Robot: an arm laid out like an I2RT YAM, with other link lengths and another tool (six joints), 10 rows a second.
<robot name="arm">
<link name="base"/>
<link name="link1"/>
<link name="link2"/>
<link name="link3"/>
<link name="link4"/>
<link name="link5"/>
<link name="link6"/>
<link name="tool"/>
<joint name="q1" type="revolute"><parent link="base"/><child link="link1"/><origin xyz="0.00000 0.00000 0.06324" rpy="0.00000 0.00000 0.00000"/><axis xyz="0 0 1"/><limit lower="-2.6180" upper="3.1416"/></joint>
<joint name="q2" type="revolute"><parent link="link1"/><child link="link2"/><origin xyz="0.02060 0.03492 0.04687" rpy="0.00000 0.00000 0.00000"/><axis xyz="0 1 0"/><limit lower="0.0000" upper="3.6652"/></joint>
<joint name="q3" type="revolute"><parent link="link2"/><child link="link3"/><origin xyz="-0.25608 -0.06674 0.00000" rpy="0.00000 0.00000 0.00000"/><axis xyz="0 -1 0"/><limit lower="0.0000" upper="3.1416"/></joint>
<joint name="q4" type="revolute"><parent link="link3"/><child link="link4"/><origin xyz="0.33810 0.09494 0.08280" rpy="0.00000 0.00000 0.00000"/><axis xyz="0 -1 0"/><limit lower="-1.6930" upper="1.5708"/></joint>
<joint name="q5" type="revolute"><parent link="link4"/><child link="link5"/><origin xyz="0.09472 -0.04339 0.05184" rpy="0.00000 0.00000 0.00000"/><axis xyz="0 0 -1"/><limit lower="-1.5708" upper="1.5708"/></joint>
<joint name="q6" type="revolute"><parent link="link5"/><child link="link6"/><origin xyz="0.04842 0.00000 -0.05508" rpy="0.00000 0.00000 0.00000"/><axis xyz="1 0 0"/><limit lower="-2.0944" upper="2.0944"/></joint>
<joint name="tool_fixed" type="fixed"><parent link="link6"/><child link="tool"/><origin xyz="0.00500 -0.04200 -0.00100" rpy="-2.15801 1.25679 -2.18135"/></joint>
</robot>
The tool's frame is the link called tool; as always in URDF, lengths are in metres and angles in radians.
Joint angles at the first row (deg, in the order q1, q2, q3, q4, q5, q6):
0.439 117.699 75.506 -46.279 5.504 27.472
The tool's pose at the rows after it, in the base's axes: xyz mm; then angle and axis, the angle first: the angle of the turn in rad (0 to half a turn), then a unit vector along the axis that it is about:
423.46, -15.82, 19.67, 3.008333, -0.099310, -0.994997, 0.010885
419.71, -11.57, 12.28, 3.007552, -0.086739, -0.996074, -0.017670
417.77, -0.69, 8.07, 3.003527, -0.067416, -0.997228, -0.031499
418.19, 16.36, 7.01, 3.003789, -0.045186, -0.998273, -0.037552
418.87, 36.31, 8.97, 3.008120, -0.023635, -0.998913, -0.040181
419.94, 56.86, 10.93, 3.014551, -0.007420, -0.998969, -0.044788
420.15, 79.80, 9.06, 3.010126, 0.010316, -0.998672, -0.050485
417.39, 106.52, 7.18, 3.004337, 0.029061, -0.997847, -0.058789
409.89, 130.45, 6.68, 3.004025, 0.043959, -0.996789, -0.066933
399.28, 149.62, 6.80, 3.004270, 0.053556, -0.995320, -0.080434
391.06, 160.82, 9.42, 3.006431, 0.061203, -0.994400, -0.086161
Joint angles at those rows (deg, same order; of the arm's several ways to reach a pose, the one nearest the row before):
0.522 117.114 73.908 -44.533 2.504 26.595
0.722 116.663 72.317 -43.073 -0.876 25.715
2.019 116.541 71.549 -42.453 -2.648 24.985
4.246 116.620 71.563 -42.203 -3.509 24.763
6.887 116.543 71.900 -42.201 -3.915 24.998
9.521 116.712 72.596 -42.122 -4.432 25.869
12.407 117.709 73.710 -42.169 -5.169 26.818
15.760 118.536 74.626 -42.093 -6.194 28.159
18.905 118.321 74.341 -41.481 -7.067 29.748
21.527 117.277 73.065 -40.442 -8.441 31.519
23.224 116.071 71.964 -39.989 -8.965 32.464

